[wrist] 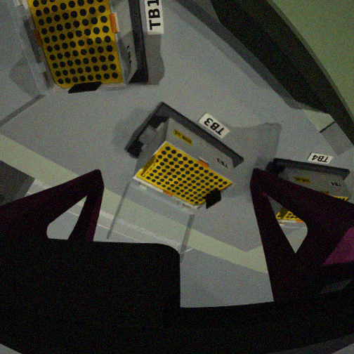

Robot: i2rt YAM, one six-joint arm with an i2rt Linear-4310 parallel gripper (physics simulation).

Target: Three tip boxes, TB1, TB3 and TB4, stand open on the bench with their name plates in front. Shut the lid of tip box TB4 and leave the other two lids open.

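Observation:
Tip box TB4 (320, 180) is at the right edge of the wrist view, partly hidden behind my right finger, with its name plate (320, 158) beside it. Parts of its yellow rack show, so its top is uncovered. Tip box TB3 (185, 172) stands near the middle, open, its yellow perforated rack in view, with its name plate (214, 125). Tip box TB1 (77, 42) is at the upper left, open, partly cut off, with its name plate (155, 16). My gripper (176, 177) is wide open and empty, its fingers apart on either side of TB3 in the view.
A green surface with a dark raised edge (280, 62) crosses the upper right. A pale strip (225, 250) runs diagonally across the grey bench (215, 75). A dark grey block-like shape (12, 182) shows at the left edge.

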